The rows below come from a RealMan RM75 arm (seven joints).
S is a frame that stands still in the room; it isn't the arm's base.
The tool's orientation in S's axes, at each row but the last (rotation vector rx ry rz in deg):
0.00, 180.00, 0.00
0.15, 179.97, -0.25
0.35, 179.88, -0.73
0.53, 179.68, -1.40
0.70, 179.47, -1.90
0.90, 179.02, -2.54
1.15, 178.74, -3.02
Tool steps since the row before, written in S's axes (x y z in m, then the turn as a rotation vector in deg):
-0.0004, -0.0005, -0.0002, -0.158, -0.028, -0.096
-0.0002, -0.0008, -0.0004, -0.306, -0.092, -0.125
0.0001, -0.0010, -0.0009, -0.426, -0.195, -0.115
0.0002, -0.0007, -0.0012, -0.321, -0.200, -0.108
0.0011, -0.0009, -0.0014, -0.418, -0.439, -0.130
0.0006, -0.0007, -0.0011, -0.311, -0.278, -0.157
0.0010, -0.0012, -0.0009, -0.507, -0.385, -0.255
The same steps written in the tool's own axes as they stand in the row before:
0.0004, -0.0005, 0.0002, 0.158, -0.028, 0.096
0.0002, -0.0008, 0.0004, 0.306, -0.092, 0.125
-0.0001, -0.0010, 0.0009, 0.425, -0.196, 0.116
-0.0002, -0.0007, 0.0012, 0.320, -0.200, 0.109
-0.0011, -0.0009, 0.0014, 0.416, -0.439, 0.136
-0.0006, -0.0007, 0.0011, 0.311, -0.277, 0.160
-0.0010, -0.0012, 0.0010, 0.508, -0.383, 0.257

